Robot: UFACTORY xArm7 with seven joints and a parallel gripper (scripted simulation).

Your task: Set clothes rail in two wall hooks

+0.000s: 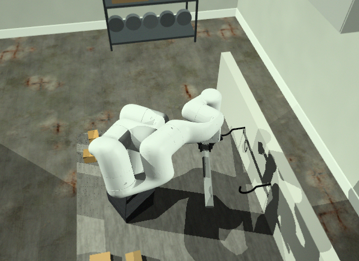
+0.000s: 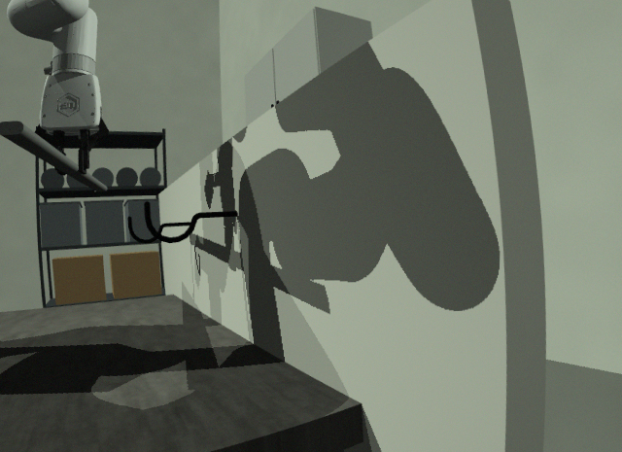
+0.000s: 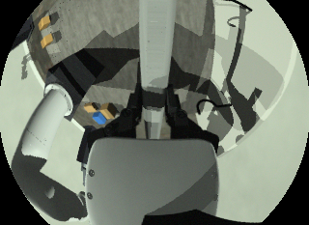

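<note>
My gripper is now 1 cm above the clothes rail. Also, from my hand: pale wall panel 27 cm ahead, 3 cm to the right, 52 cm below.
</note>
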